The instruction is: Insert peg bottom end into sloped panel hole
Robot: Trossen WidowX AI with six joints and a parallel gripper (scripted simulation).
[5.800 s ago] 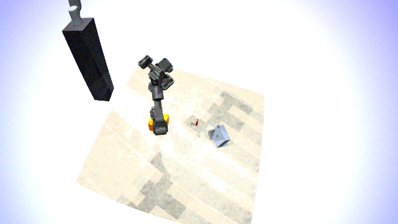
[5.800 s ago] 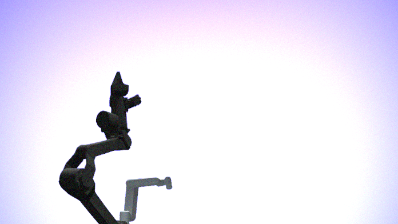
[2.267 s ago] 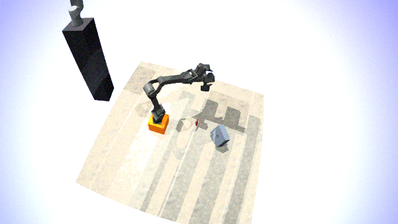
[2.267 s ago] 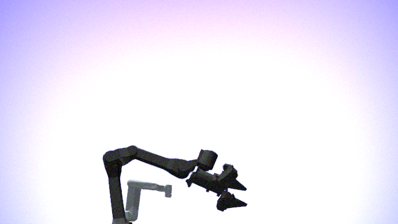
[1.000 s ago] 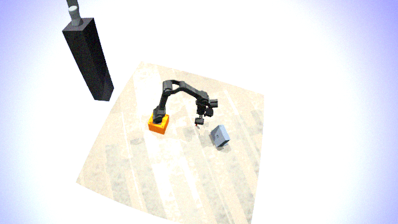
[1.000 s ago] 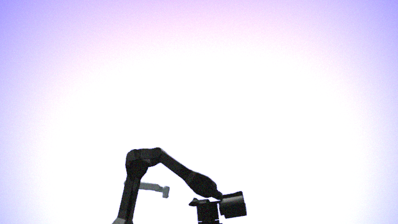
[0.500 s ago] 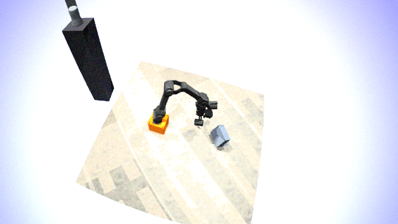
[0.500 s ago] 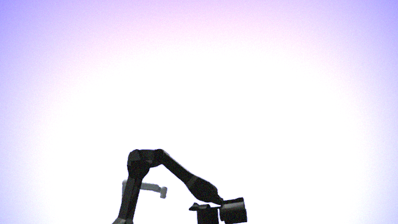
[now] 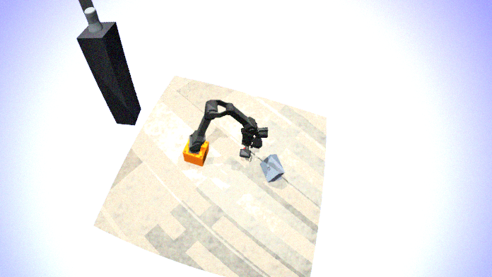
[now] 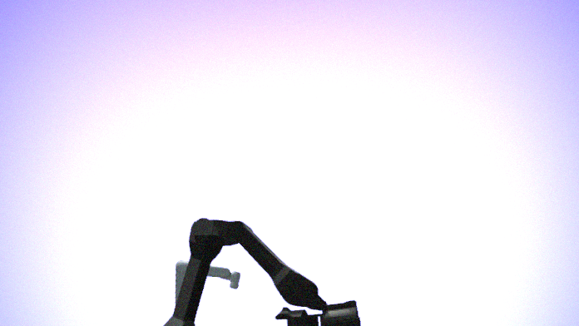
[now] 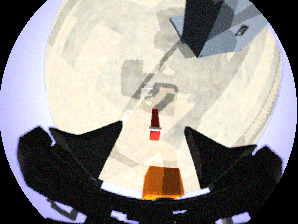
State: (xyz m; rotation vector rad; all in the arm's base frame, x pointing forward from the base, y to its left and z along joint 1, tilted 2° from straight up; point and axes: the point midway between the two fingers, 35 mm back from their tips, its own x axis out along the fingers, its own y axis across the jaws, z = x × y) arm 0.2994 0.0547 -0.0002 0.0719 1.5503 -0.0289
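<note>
Now: the red peg 10 mm below my gripper tip. From my gripper tip the other things lie so: sloped panel (170 mm ahead, 110 mm to the right).
</note>
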